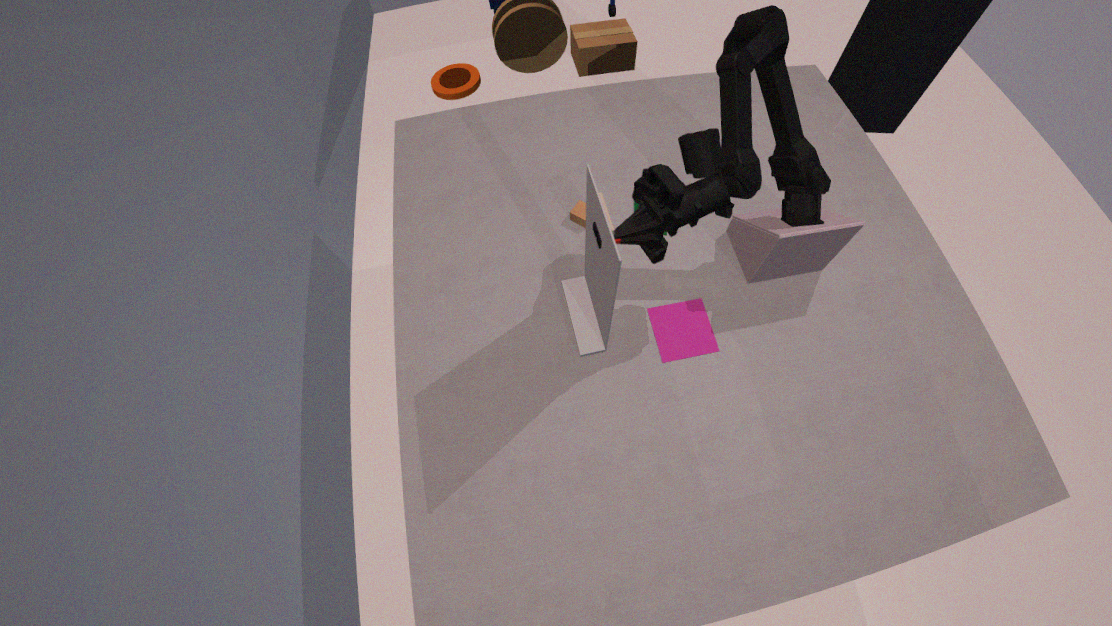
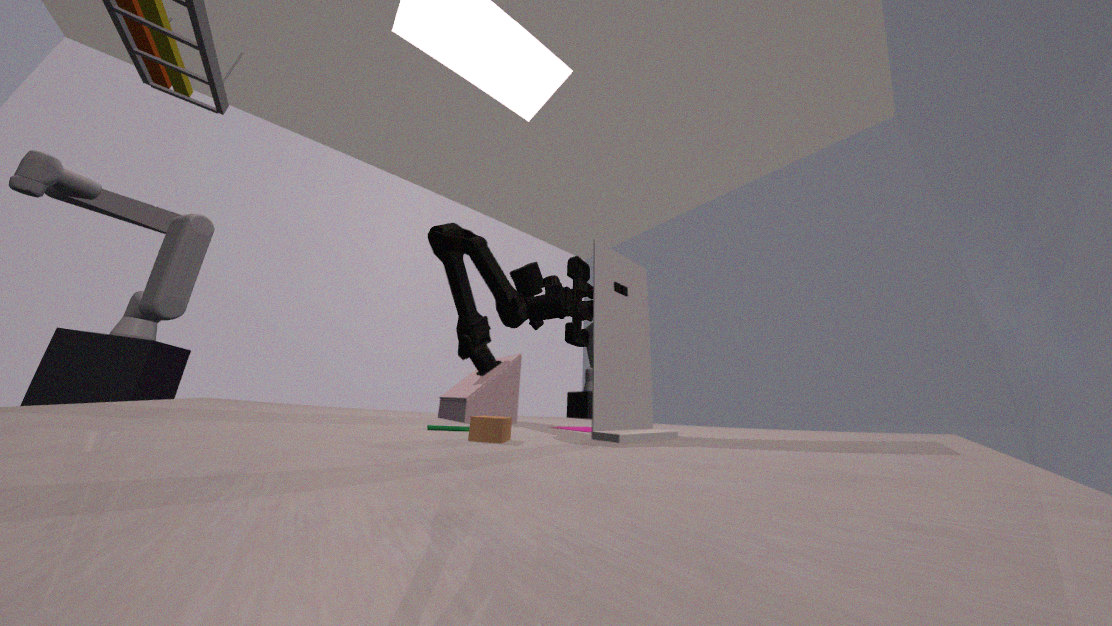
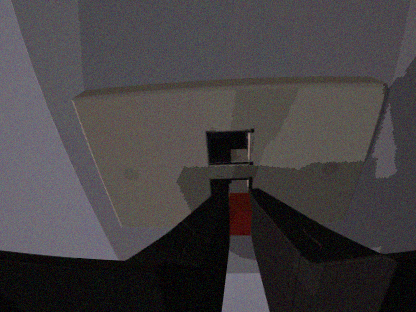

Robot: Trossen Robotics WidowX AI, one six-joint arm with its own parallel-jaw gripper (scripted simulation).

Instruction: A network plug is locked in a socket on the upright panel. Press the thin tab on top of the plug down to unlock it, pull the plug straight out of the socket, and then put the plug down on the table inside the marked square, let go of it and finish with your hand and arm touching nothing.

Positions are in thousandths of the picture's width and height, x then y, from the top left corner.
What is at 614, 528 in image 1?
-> A magenta marked square.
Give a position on a red network plug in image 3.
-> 578, 678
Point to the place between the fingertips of my gripper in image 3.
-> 573, 639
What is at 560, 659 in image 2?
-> A grey upright panel.
